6 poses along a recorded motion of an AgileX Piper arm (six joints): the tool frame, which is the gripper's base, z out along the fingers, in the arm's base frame.
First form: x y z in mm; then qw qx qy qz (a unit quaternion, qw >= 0).
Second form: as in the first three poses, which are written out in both.
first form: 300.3, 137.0, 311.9, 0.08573, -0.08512, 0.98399, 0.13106
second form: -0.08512, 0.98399, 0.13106, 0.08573, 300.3, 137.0, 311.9
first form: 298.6, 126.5, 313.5, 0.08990, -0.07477, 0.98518, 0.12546
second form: -0.07477, 0.98518, 0.12546, 0.08990, 298.6, 126.5, 313.5
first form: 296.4, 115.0, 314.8, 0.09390, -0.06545, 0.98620, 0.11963
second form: -0.06545, 0.98620, 0.11963, 0.09390, 296.4, 115.0, 314.8
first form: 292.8, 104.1, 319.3, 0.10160, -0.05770, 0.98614, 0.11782
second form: -0.05770, 0.98614, 0.11782, 0.10160, 292.8, 104.1, 319.3
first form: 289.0, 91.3, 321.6, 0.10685, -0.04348, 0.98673, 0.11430
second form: -0.04348, 0.98673, 0.11430, 0.10685, 289.0, 91.3, 321.6
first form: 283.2, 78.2, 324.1, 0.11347, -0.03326, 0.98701, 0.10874
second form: -0.03326, 0.98701, 0.10874, 0.11347, 283.2, 78.2, 324.1
